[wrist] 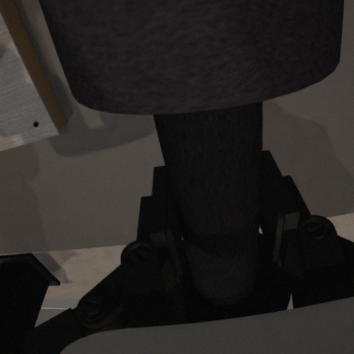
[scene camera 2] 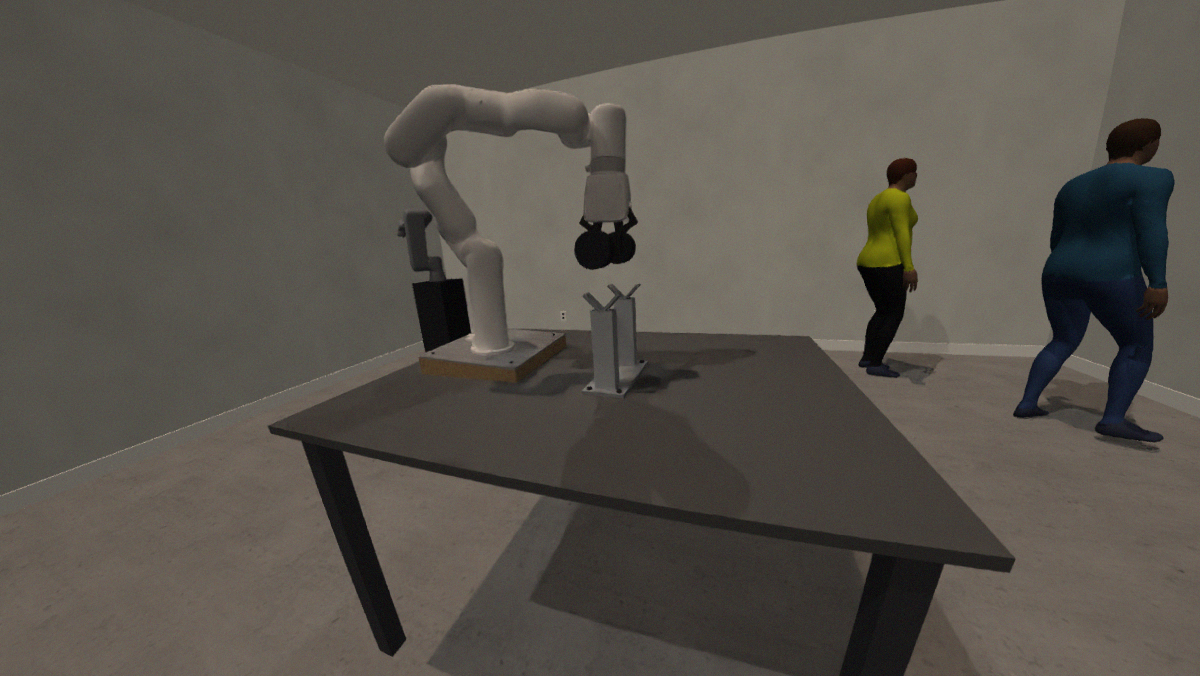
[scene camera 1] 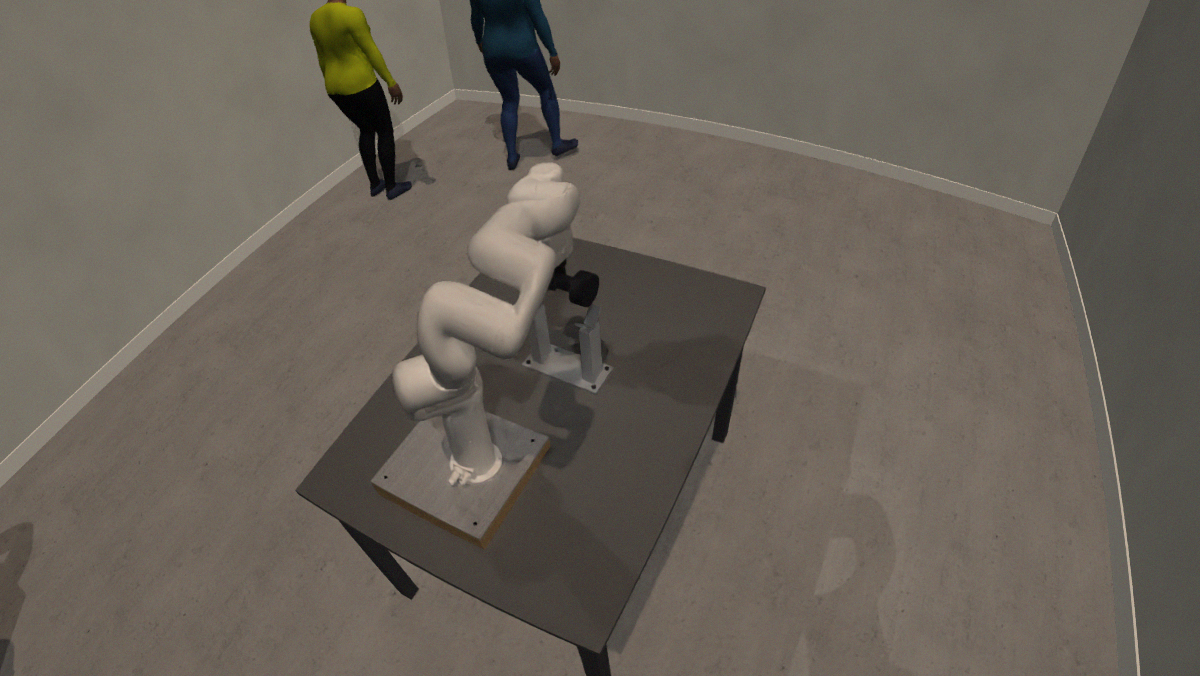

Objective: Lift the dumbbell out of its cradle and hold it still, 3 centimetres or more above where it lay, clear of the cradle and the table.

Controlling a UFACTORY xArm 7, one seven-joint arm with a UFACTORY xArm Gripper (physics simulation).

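Frame: origin at the arm's base, x ahead, y right, z down, level; metres.
Seen in the pictures: gripper, fingertip midpoint: [scene camera 1: 555,283]; arm's base at its link origin: [scene camera 2: 493,348] [scene camera 1: 476,462].
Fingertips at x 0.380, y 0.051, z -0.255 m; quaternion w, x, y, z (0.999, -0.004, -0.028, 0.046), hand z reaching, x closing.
Offsets run from my fingertips to a thing's top centre. Level surfaces: height alone.
The black dumbbell {dx +0.001, dy -0.001, dz -0.053 m} [scene camera 1: 583,288] [scene camera 2: 593,250] [wrist: 200,55] hangs in the air above the cradle, with a visible gap between it and the cradle's V-shaped tops in the second scene view. My gripper [scene camera 2: 608,237] [wrist: 213,182] is shut on the dumbbell's handle, with one finger on each side of it in the wrist view. The light grey cradle {dx +0.011, dy -0.002, dz +0.078 m} [scene camera 1: 591,356] [scene camera 2: 604,348] stands upright on the table, its two posts holding nothing. In the first scene view the arm hides part of the dumbbell and the fingers.
The dark table {dz +0.304 m} [scene camera 1: 638,503] [scene camera 2: 470,428] bears the cradle and the arm's base plate [scene camera 1: 470,503] [scene camera 2: 468,367]. A person in yellow [scene camera 1: 345,50] [scene camera 2: 884,230] and one in teal [scene camera 1: 508,37] [scene camera 2: 1104,226] stand beyond the table. A grey arm on a black pedestal [scene camera 2: 440,312] stands behind at the left.
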